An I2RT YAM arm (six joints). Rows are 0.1 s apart.
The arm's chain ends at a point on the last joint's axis. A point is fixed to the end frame.
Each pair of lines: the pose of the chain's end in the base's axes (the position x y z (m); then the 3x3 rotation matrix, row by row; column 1 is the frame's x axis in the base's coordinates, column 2 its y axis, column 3 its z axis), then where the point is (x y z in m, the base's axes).
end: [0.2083 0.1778 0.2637], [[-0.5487 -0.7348 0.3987], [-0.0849 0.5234 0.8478], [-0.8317 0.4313 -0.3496]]
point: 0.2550 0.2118 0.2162
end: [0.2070 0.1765 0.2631], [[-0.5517 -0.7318 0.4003], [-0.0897 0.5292 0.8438], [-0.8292 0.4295 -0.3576]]
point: 0.2536 0.2099 0.2152
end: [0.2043 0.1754 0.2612], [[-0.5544 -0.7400 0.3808], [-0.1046 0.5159 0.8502], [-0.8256 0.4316 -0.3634]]
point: 0.2500 0.2096 0.2129
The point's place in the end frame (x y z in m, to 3 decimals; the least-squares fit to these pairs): 0.011 -0.037 0.064
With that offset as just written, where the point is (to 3 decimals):
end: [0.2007 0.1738 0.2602], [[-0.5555 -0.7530 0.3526], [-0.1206 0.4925 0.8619], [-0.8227 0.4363 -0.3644]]
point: 0.245 0.209 0.212
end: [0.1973 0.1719 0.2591], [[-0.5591 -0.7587 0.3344], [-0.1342 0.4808 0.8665], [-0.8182 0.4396 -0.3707]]
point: 0.241 0.208 0.210
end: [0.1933 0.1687 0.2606], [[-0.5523 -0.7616 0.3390], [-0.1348 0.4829 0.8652], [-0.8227 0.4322 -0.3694]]
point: 0.237 0.205 0.212
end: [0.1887 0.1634 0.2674], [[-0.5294 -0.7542 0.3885], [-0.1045 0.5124 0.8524], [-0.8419 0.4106 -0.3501]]
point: 0.236 0.198 0.221
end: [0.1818 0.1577 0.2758], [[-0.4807 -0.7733 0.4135], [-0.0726 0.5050 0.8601], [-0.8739 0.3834 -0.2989]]
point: 0.232 0.193 0.233
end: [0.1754 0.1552 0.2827], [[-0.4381 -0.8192 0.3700], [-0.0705 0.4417 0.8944], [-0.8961 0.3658 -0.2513]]
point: 0.225 0.195 0.243
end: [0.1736 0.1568 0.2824], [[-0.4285 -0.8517 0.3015], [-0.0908 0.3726 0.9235], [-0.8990 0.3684 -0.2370]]
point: 0.220 0.201 0.244
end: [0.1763 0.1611 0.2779], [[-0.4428 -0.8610 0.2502], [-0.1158 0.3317 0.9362], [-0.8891 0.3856 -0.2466]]
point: 0.219 0.207 0.238
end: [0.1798 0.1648 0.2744], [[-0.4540 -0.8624 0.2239], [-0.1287 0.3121 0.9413], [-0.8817 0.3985 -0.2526]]
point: 0.221 0.212 0.234
